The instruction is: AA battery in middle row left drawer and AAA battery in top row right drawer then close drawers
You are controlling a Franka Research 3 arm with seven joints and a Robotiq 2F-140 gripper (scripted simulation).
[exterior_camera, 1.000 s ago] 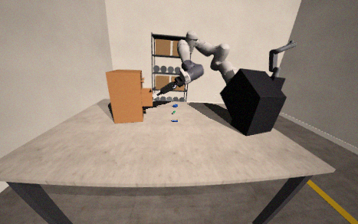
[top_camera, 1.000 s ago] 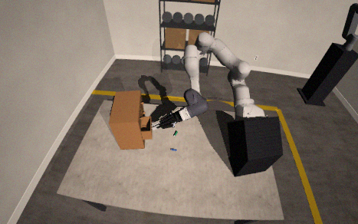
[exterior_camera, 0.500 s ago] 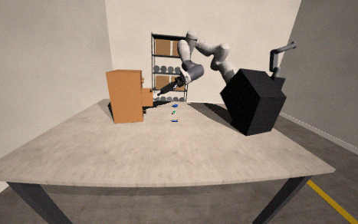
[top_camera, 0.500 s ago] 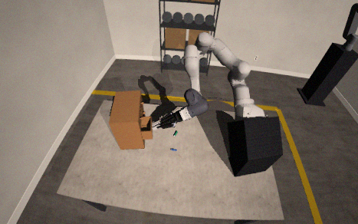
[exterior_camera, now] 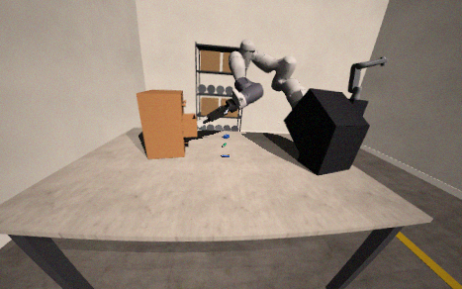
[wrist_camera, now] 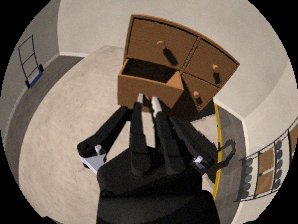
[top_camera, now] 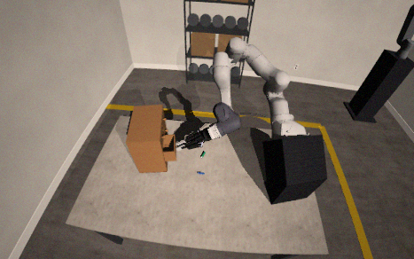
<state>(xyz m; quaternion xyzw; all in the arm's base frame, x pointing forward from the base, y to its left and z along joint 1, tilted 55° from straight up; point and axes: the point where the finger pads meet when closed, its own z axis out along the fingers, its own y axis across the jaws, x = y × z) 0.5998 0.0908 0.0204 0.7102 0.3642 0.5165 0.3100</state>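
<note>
Right now the green cylinder is 170 mm below my hand, 130 mm behind it and 70 mm to the right of it. The rest, counted from my hand: larger blue battery: 230 mm to the right, 160 mm below, 150 mm behind; AAA battery: 170 mm below, 130 mm behind, 80 mm to the left.
</note>
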